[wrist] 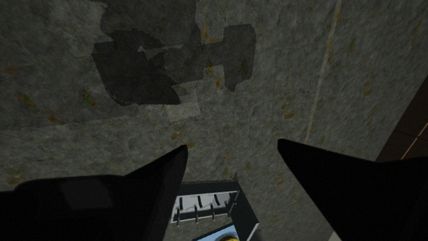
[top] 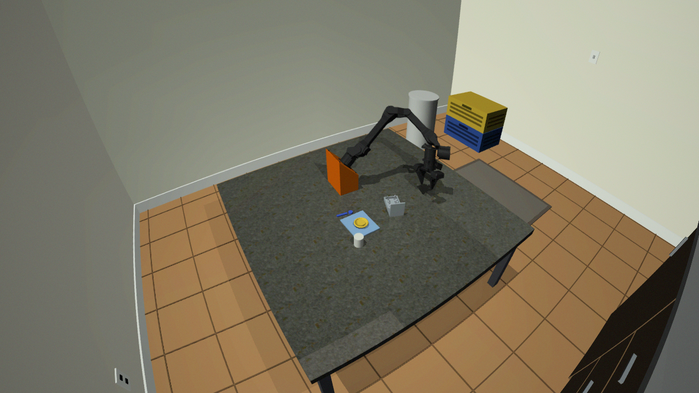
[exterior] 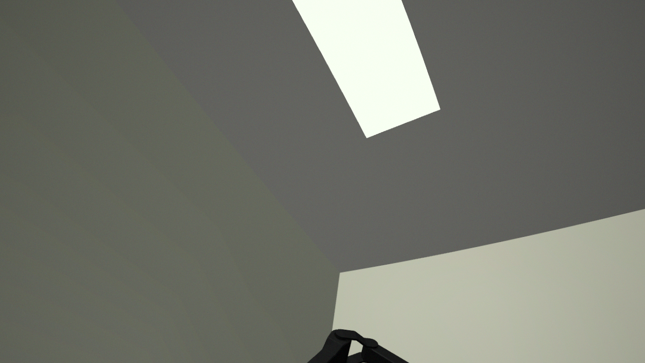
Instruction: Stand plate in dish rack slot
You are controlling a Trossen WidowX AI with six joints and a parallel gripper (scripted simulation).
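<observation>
Now: the yellow plate 390 mm to the right of my gripper tip and 70 mm below it. The rest, counted from my gripper tip: white cup (460 mm to the right, 110 mm ahead, 60 mm below); grey dish rack (180 mm to the right, 60 mm below, 30 mm behind); blue spoon (420 mm to the right, 100 mm behind, 80 mm below).
</observation>
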